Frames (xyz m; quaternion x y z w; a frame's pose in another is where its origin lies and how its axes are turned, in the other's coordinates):
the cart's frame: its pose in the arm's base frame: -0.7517 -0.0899 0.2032 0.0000 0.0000 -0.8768 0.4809
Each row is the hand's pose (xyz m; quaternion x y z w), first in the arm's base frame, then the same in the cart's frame.
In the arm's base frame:
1: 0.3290 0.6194 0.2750 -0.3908 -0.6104 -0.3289 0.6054
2: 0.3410 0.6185 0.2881 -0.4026 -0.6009 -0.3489 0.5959
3: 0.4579 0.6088 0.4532 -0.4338 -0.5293 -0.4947 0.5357
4: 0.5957 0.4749 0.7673 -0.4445 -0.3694 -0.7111 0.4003
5: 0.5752 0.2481 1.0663 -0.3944 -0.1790 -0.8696 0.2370
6: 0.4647 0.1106 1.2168 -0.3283 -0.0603 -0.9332 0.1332
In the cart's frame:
1: -1.1790 0.5301 0.0718 0.3473 -0.6362 0.3726 0.5795
2: -1.1847 0.5407 0.0849 0.3333 -0.6420 0.3547 0.5925
3: -1.2393 0.6445 0.2500 0.2555 -0.6349 0.2318 0.6913
4: -1.2005 0.8326 0.5641 0.1101 -0.5674 0.0090 0.8160
5: -0.9982 0.9373 0.8631 -0.0327 -0.4319 -0.2104 0.8764
6: -0.8229 0.9180 1.0136 -0.1050 -0.3168 -0.3320 0.8823

